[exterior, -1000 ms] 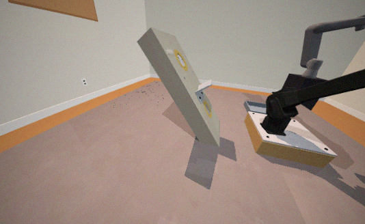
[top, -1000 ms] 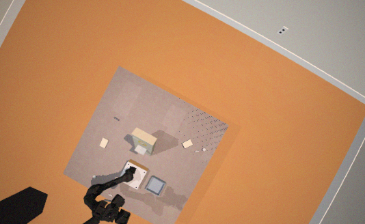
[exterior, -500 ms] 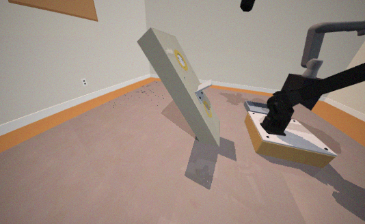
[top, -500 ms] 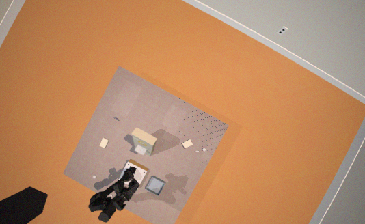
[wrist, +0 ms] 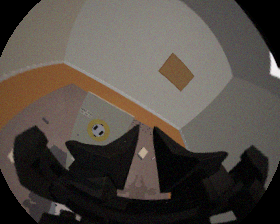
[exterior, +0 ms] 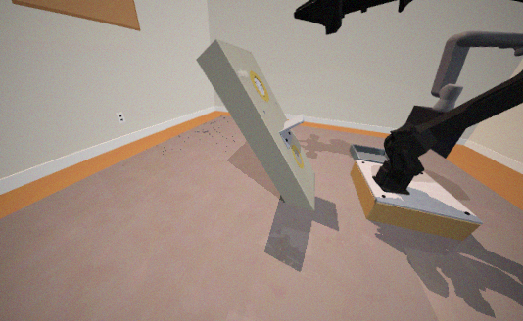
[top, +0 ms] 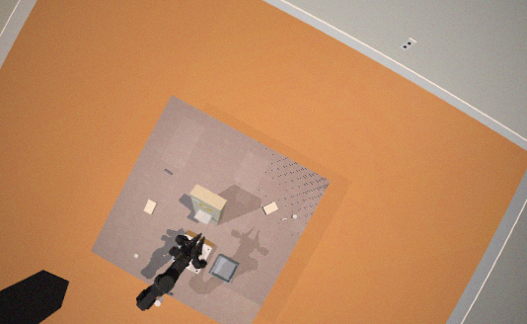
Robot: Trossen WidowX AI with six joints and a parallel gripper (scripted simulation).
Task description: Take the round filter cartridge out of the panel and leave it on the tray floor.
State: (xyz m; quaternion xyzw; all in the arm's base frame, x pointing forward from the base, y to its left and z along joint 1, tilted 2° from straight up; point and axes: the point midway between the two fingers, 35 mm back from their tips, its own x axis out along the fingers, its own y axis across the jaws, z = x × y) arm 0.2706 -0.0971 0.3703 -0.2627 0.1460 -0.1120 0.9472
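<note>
Right now the round filter cartridge is 80 mm ahead of my gripper tip, 70 mm to the left of it and 170 mm below it. The rest, counted from my gripper tip: grey tray (390 mm behind, 150 mm to the right, 410 mm below); then pale service panel (30 mm ahead, 70 mm to the left, 240 mm below); then small grey bracket (20 mm behind, 80 mm to the left, 260 mm below).
</note>
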